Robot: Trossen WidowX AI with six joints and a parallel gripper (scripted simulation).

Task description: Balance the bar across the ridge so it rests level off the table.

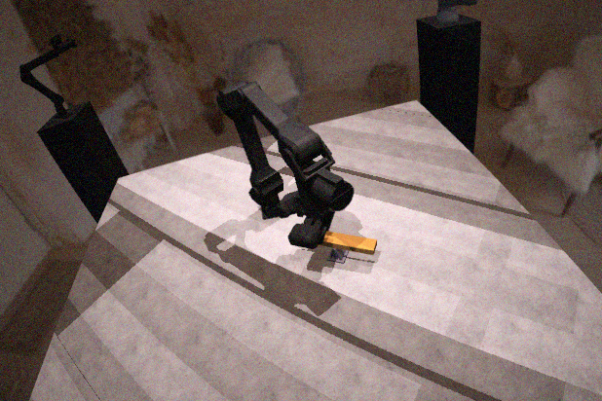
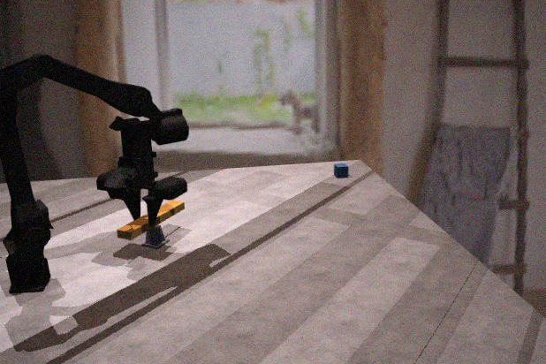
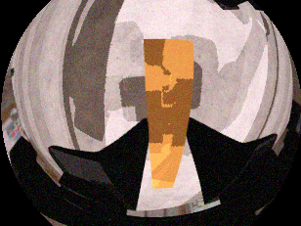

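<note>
Right now the bar is 30 mm to the left of my gripper tip and 20 mm ahead of it. Also, from my gripper tip: blue cube (530 mm ahead, 380 mm to the left, 40 mm below).
</note>
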